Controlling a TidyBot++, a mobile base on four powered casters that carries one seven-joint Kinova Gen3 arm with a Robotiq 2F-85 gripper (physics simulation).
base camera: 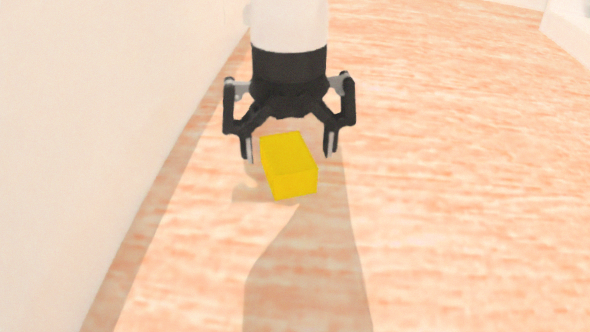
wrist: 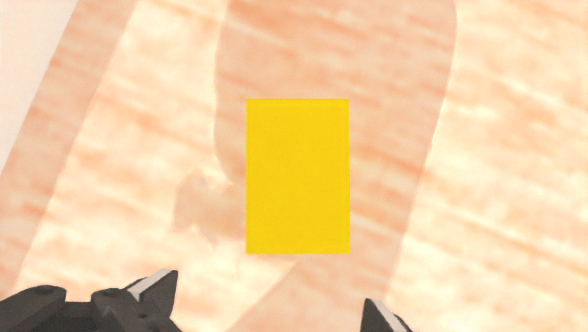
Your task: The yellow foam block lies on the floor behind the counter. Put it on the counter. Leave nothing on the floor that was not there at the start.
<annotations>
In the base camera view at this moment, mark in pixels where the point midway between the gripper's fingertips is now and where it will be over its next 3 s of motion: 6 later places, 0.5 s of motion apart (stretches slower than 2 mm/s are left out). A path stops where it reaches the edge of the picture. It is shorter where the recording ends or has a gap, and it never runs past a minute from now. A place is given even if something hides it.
My gripper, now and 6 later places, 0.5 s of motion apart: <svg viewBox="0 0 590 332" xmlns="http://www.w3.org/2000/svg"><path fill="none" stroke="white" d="M289 156L288 134L288 154L288 180L288 183L289 102L289 43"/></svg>
</annotations>
